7 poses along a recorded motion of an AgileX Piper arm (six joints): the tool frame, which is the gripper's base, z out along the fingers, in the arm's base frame.
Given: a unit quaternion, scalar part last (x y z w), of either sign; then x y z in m.
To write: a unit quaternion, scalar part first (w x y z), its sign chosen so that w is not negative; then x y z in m. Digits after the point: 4 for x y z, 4 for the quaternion.
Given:
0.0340, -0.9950, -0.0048, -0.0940, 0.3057, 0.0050, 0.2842
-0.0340, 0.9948, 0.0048, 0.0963, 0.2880, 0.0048, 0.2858
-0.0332, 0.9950, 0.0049, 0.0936, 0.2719, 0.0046, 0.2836
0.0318, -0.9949, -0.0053, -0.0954, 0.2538, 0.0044, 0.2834
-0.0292, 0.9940, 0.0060, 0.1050, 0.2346, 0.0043, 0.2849
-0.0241, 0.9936, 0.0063, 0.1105, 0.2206, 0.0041, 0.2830
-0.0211, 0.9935, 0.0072, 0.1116, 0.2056, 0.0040, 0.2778
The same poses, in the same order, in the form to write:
0.0940, -0.0340, 0.9950, 0.0048, 0.3057, 0.0050, 0.2842
0.0963, -0.0340, 0.9948, 0.0048, 0.2880, 0.0048, 0.2858
0.0936, -0.0332, 0.9950, 0.0049, 0.2719, 0.0046, 0.2836
0.0954, -0.0318, 0.9949, 0.0053, 0.2538, 0.0044, 0.2834
0.1050, -0.0292, 0.9940, 0.0060, 0.2346, 0.0043, 0.2849
0.1105, -0.0241, 0.9936, 0.0063, 0.2206, 0.0041, 0.2830
0.1116, -0.0211, 0.9935, 0.0072, 0.2056, 0.0040, 0.2778

